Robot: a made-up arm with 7 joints.
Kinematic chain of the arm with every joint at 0, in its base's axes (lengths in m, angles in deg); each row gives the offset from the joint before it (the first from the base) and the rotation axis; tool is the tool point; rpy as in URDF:
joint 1: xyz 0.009 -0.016 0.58 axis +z
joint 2: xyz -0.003 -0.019 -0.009 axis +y
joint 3: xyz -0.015 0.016 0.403 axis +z
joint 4: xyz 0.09 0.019 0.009 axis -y
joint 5: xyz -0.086 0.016 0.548 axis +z
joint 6: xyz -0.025 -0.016 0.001 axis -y
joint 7: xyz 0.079 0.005 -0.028 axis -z
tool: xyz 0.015 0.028 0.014 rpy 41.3 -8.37 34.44
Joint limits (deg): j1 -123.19..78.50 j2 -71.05..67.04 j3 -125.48..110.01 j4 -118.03..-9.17 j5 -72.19..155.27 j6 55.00..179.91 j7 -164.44..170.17
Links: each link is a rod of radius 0.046 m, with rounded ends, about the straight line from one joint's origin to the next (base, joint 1, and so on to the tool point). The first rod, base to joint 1, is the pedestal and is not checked.
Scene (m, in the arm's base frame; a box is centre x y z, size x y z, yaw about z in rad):
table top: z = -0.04
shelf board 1: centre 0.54 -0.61 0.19 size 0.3 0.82 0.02 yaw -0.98
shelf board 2: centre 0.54 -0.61 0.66 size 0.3 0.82 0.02 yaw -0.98
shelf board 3: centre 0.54 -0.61 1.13 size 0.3 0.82 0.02 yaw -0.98
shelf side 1: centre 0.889 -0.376 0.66 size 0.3 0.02 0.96 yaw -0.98
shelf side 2: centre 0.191 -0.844 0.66 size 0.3 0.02 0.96 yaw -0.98
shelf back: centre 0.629 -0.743 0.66 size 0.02 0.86 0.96 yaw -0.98
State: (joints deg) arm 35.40 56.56 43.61 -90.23 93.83 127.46 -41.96
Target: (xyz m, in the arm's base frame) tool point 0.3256 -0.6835 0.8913
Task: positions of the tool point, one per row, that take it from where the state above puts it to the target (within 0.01 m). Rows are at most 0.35 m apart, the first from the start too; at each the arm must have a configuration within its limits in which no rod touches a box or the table.
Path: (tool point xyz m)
1: 0.5299 0.6498 0.5048
2: 0.6980 0.4549 0.6334
3: 0.7727 0.2036 0.7915
4: 0.7266 -0.0694 0.9463
5: 0.6972 -0.2602 0.9304
6: 0.6146 -0.4358 0.9157
7: 0.4867 -0.5807 0.9026
8: 0.3255 -0.6835 0.8914

